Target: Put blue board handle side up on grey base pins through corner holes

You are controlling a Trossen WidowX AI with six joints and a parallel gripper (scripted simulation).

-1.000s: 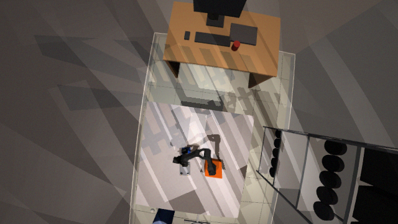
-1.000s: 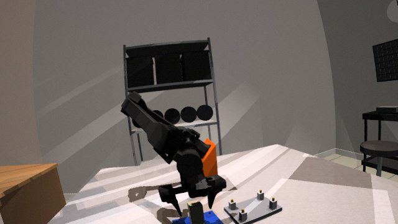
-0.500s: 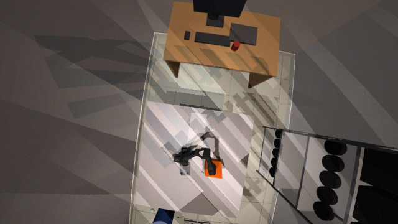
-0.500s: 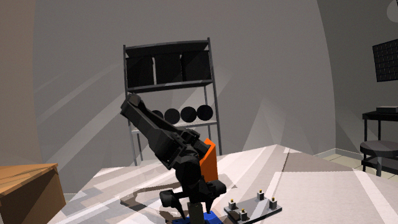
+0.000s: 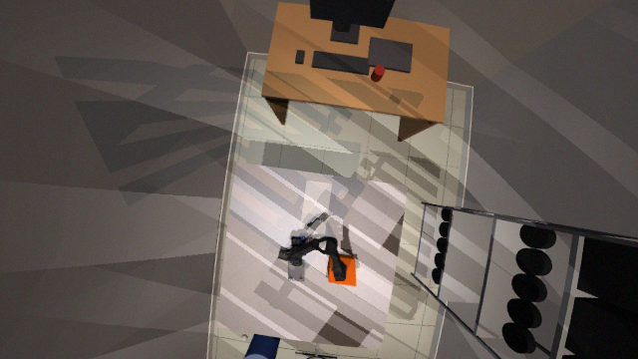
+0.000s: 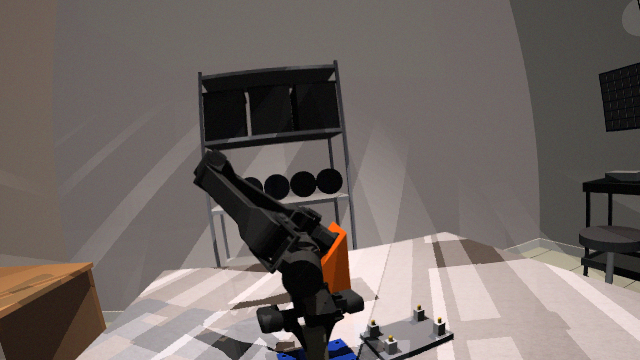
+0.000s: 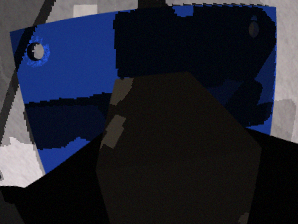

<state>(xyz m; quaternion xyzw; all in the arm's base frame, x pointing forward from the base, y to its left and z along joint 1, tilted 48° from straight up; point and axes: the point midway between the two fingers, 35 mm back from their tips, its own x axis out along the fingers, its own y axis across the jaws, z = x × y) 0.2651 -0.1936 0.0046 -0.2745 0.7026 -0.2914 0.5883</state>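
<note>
Right now my gripper tip is 190 mm to the right of the grey base, 30 mm above it and 10 mm short of it. The rest, counted from my gripper tip: flat blue board: 10 mm below.
</note>
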